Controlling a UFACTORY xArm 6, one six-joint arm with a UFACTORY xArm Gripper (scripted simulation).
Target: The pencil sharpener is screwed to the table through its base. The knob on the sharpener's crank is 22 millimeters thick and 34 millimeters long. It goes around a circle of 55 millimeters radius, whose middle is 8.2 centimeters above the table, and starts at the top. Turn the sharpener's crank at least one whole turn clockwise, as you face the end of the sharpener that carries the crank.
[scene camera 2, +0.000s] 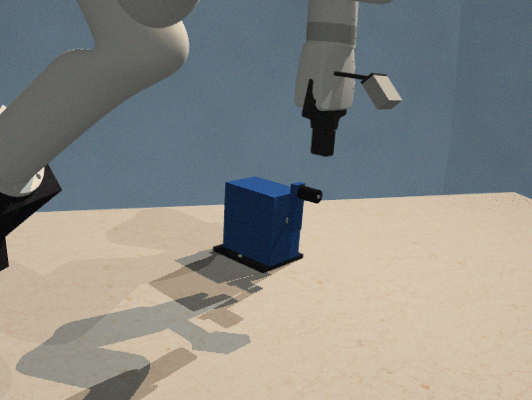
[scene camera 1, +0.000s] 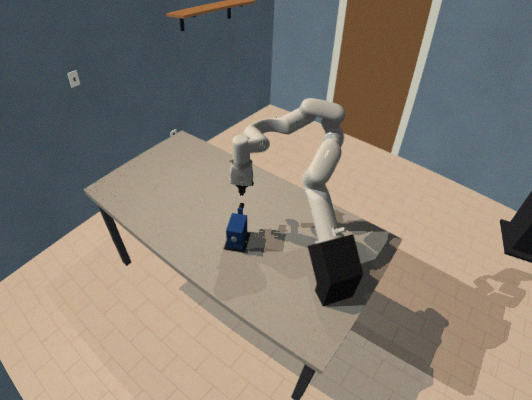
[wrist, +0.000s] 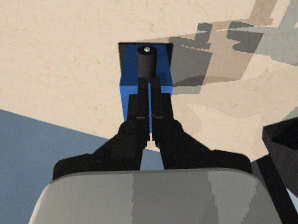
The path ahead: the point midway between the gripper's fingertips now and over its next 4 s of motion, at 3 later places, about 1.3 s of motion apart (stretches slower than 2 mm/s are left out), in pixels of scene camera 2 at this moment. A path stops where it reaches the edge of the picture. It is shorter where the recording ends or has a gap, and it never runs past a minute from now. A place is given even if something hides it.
My gripper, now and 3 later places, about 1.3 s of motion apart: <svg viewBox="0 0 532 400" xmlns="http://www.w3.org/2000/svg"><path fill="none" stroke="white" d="M321 154L320 171L319 184L317 203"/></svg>
